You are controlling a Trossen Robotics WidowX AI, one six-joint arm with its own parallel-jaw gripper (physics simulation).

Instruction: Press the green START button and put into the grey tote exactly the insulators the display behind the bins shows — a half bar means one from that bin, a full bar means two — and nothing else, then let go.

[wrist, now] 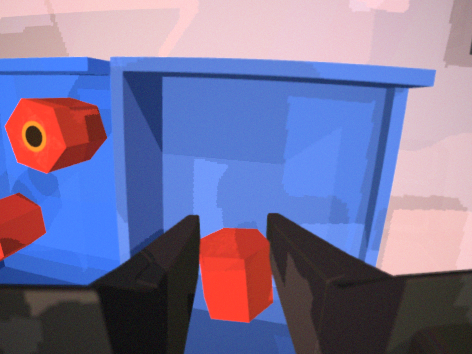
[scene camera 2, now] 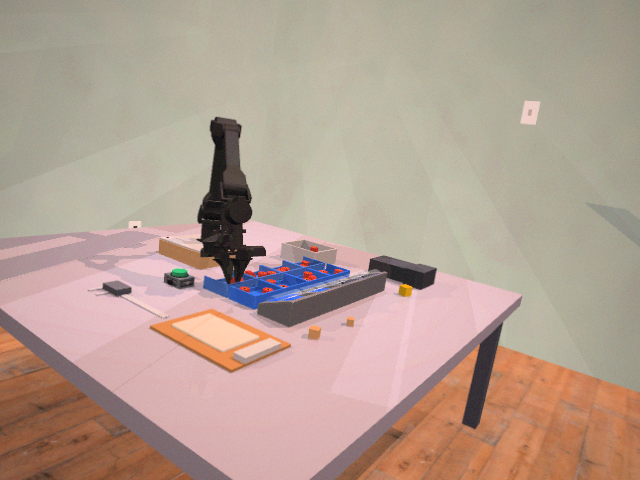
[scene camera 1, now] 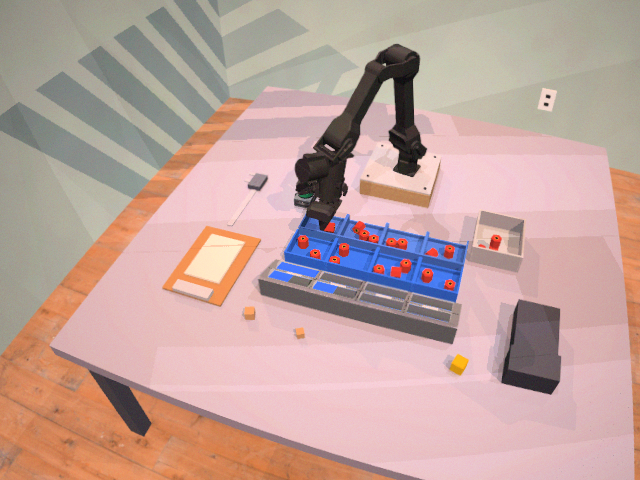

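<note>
My gripper (scene camera 1: 324,225) (scene camera 2: 234,280) (wrist: 233,225) is low in the back corner bin beside the START button's side. It is shut on a red insulator (scene camera 1: 330,227) (wrist: 236,280), one finger against each side. The blue bins (scene camera 1: 356,259) (scene camera 2: 216,285) (wrist: 270,67) hold several other red insulators. The grey tote (scene camera 1: 496,259) (scene camera 2: 290,252) holds an upright insulator (scene camera 1: 495,241) and another (scene camera 1: 481,246), partly hidden by the wall. The display (scene camera 1: 356,310) (scene camera 2: 330,303) shows one full blue bar and two half bars, at its left end in scene camera 1. The green START button (scene camera 1: 306,195) (scene camera 2: 179,272) is behind the gripper.
An orange clipboard (scene camera 1: 173,283) (scene camera 2: 231,364) and a grey plug-like object (scene camera 1: 257,181) (scene camera 2: 116,287) lie beside the bins. A black block (scene camera 1: 535,341) (scene camera 2: 402,270), a yellow cube (scene camera 1: 459,364) (scene camera 2: 405,290) and two small orange cubes (scene camera 1: 249,313) (scene camera 1: 299,333) are on the table.
</note>
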